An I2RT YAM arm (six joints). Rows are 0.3 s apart.
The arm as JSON. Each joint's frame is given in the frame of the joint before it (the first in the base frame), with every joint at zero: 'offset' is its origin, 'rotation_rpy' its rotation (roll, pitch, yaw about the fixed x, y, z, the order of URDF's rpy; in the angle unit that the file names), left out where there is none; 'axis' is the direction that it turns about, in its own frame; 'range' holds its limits. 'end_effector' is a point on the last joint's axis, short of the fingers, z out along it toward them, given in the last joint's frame.
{
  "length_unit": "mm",
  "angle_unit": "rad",
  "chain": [
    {
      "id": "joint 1",
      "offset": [
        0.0,
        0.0,
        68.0
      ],
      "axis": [
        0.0,
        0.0,
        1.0
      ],
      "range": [
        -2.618,
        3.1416
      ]
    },
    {
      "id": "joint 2",
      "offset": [
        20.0,
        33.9,
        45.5
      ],
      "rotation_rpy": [
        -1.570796,
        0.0,
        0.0
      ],
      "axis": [
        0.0,
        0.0,
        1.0
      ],
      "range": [
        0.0,
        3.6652
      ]
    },
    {
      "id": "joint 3",
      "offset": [
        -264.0,
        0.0,
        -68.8
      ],
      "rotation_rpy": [
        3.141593,
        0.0,
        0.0
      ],
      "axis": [
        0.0,
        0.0,
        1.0
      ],
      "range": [
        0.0,
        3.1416
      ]
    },
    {
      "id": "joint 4",
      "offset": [
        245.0,
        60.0,
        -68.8
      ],
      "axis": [
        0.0,
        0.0,
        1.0
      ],
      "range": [
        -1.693,
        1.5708
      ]
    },
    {
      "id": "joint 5",
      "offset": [
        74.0,
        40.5,
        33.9
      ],
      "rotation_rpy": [
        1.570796,
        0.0,
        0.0
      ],
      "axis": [
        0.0,
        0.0,
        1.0
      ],
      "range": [
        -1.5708,
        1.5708
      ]
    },
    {
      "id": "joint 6",
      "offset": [
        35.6,
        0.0,
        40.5
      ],
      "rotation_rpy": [
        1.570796,
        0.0,
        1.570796
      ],
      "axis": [
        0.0,
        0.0,
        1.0
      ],
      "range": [
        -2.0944,
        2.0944
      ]
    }
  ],
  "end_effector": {
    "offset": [
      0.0,
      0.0,
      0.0
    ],
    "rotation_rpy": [
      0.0,
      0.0,
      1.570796
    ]
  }
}
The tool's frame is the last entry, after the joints.
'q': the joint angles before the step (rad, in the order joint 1, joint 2, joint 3, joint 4, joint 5, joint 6). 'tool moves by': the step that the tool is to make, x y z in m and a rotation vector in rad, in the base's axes. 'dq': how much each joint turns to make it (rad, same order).
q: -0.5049, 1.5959, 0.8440, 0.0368, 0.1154, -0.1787
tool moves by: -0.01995, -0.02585, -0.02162, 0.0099, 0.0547, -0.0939
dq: -0.0980, 0.0427, -0.0370, 0.0302, 0.0107, -0.0179
